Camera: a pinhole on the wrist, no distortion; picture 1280 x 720 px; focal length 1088.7 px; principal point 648.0 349.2 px. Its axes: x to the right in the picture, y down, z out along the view. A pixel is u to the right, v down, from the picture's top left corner.
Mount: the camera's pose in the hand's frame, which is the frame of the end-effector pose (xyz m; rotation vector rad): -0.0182 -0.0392 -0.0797 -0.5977 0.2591 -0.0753
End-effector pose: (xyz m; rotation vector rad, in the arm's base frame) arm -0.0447 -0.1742 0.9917 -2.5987 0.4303 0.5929
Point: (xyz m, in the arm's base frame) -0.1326 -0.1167 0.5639
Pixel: 642 68
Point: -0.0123 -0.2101 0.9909
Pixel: 1045 571
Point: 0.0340 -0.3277 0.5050
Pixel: 1051 428
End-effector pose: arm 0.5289 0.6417 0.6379 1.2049 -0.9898 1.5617
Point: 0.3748 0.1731 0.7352
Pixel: 444 293
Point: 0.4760 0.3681 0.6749
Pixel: 388 184
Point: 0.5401 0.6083 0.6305
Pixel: 387 34
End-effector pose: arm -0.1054 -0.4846 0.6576 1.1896 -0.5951 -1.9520
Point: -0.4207 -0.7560 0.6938
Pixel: 1125 53
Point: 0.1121 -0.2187 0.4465
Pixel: behind the camera
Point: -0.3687 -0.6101 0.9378
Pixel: 448 191
